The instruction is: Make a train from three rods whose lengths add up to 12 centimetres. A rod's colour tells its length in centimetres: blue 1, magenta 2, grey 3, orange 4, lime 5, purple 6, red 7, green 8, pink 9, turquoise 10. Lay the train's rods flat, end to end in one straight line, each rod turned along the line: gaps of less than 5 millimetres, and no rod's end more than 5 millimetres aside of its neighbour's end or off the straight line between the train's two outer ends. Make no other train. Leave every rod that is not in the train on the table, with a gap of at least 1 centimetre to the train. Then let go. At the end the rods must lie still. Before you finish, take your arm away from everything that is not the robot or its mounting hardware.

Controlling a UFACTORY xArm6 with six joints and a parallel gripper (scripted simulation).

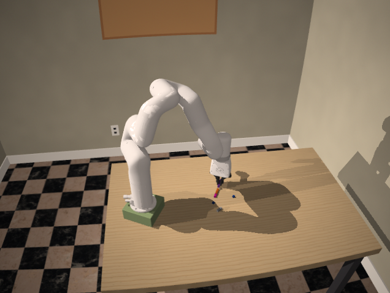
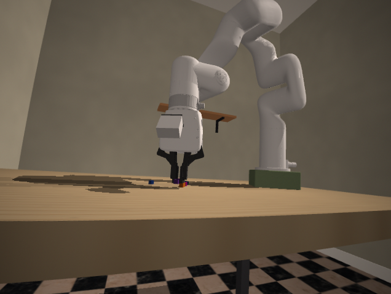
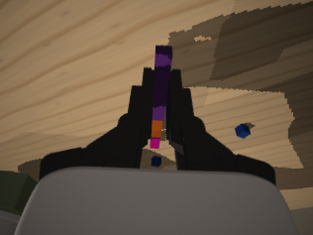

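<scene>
The orange rod lies 20 mm behind my hand, 50 mm to the right of it and 30 mm below it. Also, from my hand: grey rod: 10 mm behind, 170 mm to the right, 30 mm below; magenta rod: 30 mm behind, 80 mm to the right, 30 mm below; purple rod: 20 mm below.
</scene>
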